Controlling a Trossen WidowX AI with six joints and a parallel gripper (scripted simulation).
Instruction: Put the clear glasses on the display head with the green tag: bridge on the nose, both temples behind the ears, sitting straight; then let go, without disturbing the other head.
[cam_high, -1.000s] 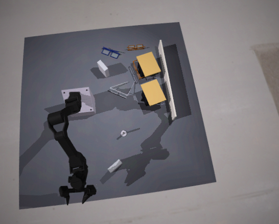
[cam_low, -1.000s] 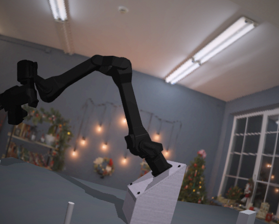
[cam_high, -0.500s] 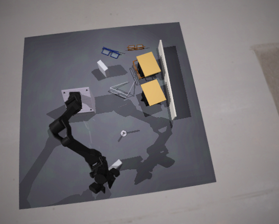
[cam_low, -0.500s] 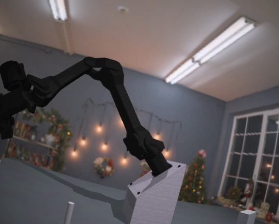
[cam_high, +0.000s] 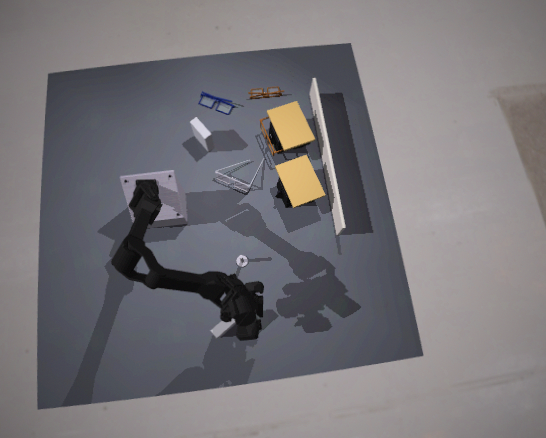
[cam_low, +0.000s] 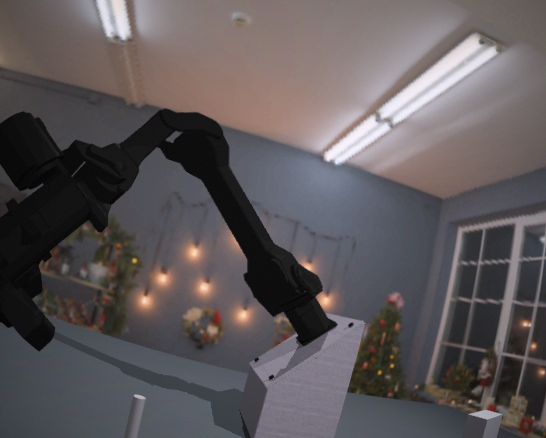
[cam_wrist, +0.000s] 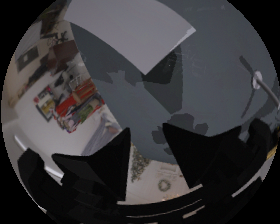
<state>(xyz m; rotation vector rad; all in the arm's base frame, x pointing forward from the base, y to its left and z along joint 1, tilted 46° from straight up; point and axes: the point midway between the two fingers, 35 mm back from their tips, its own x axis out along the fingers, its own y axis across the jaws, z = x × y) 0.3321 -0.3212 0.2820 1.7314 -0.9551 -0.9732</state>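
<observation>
Now: gripper tip 22 cm to the right of the white peg, 7 cm above it and 5 cm past it. From my gripper tip the other things lie so: long white wall: 59 cm to the left, 28 cm ahead, 4 cm below.
</observation>
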